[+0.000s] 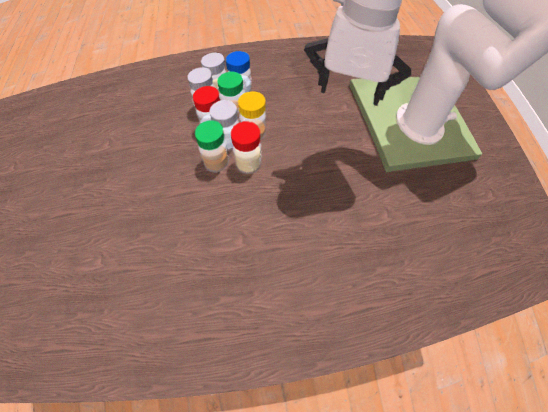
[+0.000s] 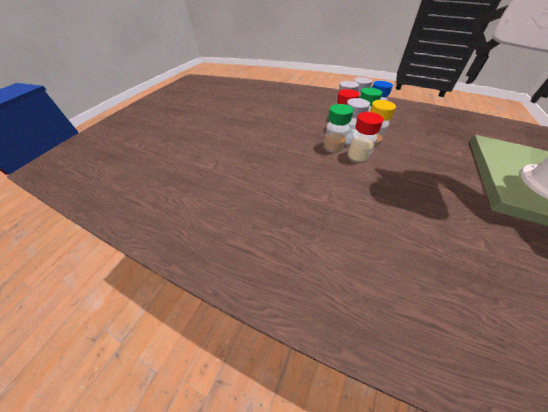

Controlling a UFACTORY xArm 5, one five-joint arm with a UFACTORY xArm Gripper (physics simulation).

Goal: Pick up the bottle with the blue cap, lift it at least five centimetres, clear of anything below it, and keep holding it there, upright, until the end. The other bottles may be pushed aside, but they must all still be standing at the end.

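Frame: origin at the arm's base, x right, y back, z down, level; centimetres.
Seen in the pictures: gripper, fingertip midpoint: (image 1: 350, 94) (image 2: 499, 90); arm's base, link origin: (image 1: 420, 124).
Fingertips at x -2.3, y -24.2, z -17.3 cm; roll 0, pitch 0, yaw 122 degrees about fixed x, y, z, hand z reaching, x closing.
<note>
Pixels of each thing's top centre, then the offset from my fingertips to it. Level surfaces: height alone.
- bottle with the blue cap, top centre: (image 1: 237, 58) (image 2: 383, 83) dx +26.2, dy -14.3, dz +9.3 cm
- grey-capped bottle, top centre: (image 1: 212, 59) (image 2: 363, 80) dx +27.7, dy -20.0, dz +9.3 cm
- red-capped bottle, top centre: (image 1: 245, 132) (image 2: 370, 117) dx +3.7, dy -17.9, dz +9.3 cm
- yellow-capped bottle, top centre: (image 1: 251, 100) (image 2: 384, 104) dx +11.5, dy -14.7, dz +9.3 cm
- dark table, surface height: dz +19.8 cm
The bottle with the blue cap (image 1: 238, 62) (image 2: 382, 88) stands upright at the back right corner of a tight group of bottles. Its body is mostly hidden behind the green-capped bottle (image 1: 230, 84) (image 2: 371, 95). A grey-capped bottle (image 1: 213, 63) (image 2: 363, 83) stands close on its left. Grey-, red-, yellow- and green-capped bottles stand upright in front. My gripper (image 1: 350, 97) (image 2: 504, 88) is open, with nothing between its fingers. It hangs above the table, to the right of the group and well apart from the blue-capped bottle.
Nearest the front of the group are a green-capped bottle (image 1: 210, 142) (image 2: 339, 125) and a red-capped bottle (image 1: 246, 145) (image 2: 367, 132). The yellow-capped bottle (image 1: 252, 107) (image 2: 383, 110) stands on the right side. The arm's green base plate (image 1: 370, 120) (image 2: 490, 172) lies to the right on the dark table (image 1: 200, 275) (image 2: 250, 215).
</note>
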